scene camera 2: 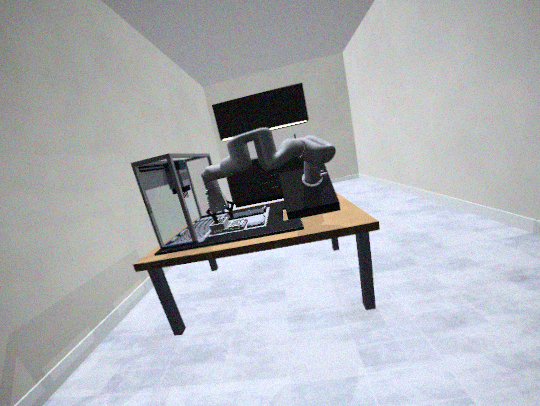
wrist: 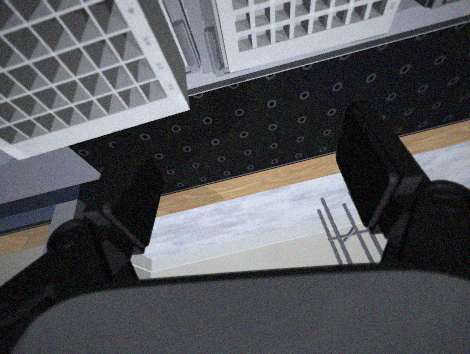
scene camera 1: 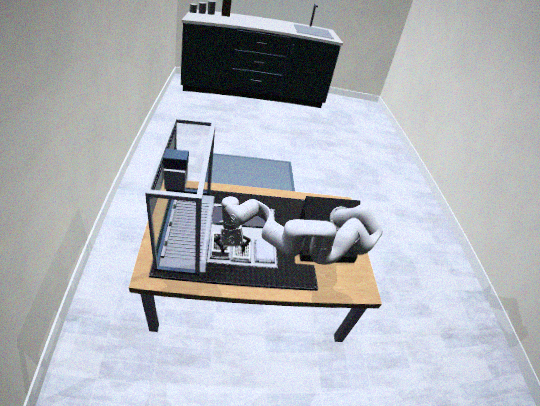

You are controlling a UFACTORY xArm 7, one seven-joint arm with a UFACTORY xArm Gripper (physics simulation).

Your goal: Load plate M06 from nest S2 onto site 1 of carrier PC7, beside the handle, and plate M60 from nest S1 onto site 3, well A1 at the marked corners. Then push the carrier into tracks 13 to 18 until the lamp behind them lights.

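Frame: origin at the arm's base, x ahead, y left, z up, level; centimetres.
Where they show: gripper, between the fingertips: (scene camera 2: 224, 220) (wrist: 242, 145) (scene camera 1: 233, 252); arm's base, origin of its link: (scene camera 2: 312, 179) (scene camera 1: 341, 218).
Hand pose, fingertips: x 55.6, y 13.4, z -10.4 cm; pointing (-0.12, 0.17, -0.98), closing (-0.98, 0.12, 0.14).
Things, the pixels of their centre, and the offset from my fingertips. "pt": a spot on its surface instead. Level surfaces: height alone.
- white deep-well plate, a spot on its surface: (wrist: 75, 75) pt dx +4.7, dy -4.5, dz -1.6 cm
- second white gridded plate, a spot on its surface: (wrist: 305, 22) pt dx -4.5, dy -1.5, dz -4.7 cm
- enclosure's front post, middle of its body: (scene camera 1: 198, 238) (scene camera 2: 181, 199) dx +16.7, dy +7.0, dz +17.9 cm
- dark unit, a spot on its surface: (scene camera 1: 176, 162) pt dx +26.8, dy -18.9, dz +37.4 cm
- perforated black mat, height of its surface: dz -6.8 cm
- wooden table, height of its surface: dz -8.1 cm
My gripper (scene camera 1: 232, 248) (scene camera 2: 223, 218) (wrist: 242, 145) is open and empty, low over the plates' area. In the wrist view a white deep-well plate (wrist: 75, 75) stands at upper left, higher than a second white gridded plate (wrist: 305, 22) at upper right. Both lie beyond the fingertips, outside the gap between the fingers. A white frame (scene camera 1: 242, 263) with low plates stands beside the glazed enclosure. A ribbed deck with tracks (scene camera 1: 180, 232) lies inside the enclosure. Plate names, nest labels, the marked corners, the carrier's handle and the lamp cannot be made out.
The enclosure's front post (scene camera 1: 198, 235) (scene camera 2: 184, 210) stands close left of the gripper. A dark unit (scene camera 1: 176, 162) hangs inside it. A perforated black mat (scene camera 1: 270, 278) (wrist: 215, 160) lies on the wooden table (scene camera 1: 345, 290) (scene camera 2: 350, 220). The arm's base area is at right.
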